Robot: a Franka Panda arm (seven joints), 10 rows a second.
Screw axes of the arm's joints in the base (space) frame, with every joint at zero. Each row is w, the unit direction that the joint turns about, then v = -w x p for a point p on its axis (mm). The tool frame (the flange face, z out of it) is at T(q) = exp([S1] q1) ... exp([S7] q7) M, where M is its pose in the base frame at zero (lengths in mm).
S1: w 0 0 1 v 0 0 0
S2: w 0 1 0 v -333 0 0
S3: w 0 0 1 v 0 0 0
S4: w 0 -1 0 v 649 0 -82.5
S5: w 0 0 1 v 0 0 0
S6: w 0 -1 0 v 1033 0 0
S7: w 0 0 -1 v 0 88 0
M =
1 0 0 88
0 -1 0 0
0 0 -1 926
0 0 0 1
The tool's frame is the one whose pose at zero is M.
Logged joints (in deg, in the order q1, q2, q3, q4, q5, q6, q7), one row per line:
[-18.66 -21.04 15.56 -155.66 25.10 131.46 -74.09]
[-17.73 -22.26 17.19 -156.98 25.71 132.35 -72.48]
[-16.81 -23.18 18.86 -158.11 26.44 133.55 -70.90]
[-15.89 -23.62 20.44 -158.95 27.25 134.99 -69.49]
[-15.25 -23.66 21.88 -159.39 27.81 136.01 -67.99]
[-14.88 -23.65 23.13 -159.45 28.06 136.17 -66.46]
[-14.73 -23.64 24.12 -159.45 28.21 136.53 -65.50]
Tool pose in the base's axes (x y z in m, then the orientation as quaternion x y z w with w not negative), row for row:
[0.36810 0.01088 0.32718 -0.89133 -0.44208 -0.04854 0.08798]
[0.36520 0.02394 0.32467 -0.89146 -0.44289 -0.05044 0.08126]
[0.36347 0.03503 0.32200 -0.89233 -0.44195 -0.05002 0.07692]
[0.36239 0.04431 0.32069 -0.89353 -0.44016 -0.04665 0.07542]
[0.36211 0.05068 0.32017 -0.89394 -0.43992 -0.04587 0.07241]
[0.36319 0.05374 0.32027 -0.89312 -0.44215 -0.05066 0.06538]
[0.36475 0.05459 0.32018 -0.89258 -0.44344 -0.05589 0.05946]
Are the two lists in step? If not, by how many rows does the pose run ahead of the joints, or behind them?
The pose runs 2 rows ahead of the joints: the pose in row i belongs to the joints in row i + 2.
